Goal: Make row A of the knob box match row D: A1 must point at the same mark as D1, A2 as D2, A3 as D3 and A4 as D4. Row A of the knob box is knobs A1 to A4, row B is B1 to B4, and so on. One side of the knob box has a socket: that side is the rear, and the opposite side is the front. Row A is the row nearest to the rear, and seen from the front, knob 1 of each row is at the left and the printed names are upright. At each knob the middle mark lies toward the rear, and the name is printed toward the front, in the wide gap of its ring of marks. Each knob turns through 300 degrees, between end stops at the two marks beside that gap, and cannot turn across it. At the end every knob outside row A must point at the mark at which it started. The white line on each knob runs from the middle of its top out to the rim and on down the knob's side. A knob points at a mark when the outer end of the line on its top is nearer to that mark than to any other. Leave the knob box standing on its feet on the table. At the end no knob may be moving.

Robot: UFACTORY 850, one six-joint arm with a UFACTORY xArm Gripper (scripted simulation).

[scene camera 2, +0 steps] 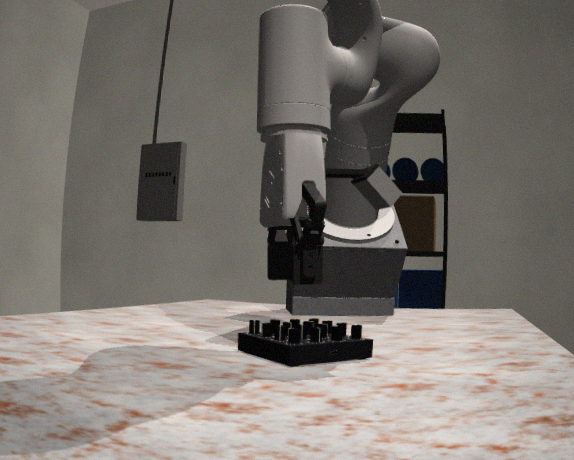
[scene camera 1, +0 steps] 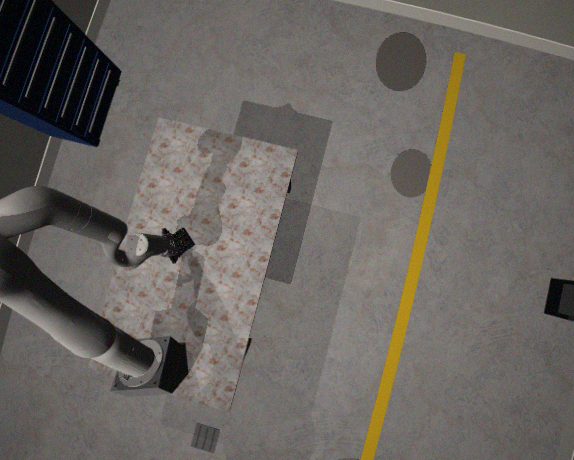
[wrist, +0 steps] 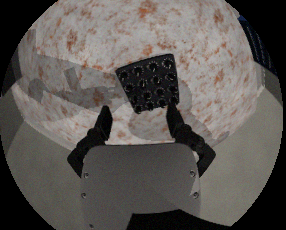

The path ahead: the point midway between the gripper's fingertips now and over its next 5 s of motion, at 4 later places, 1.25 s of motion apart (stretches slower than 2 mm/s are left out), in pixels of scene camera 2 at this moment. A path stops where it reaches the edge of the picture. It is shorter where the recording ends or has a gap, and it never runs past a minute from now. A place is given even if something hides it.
The gripper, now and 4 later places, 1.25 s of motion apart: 293,282; 307,276; 318,275; 317,292; 316,324
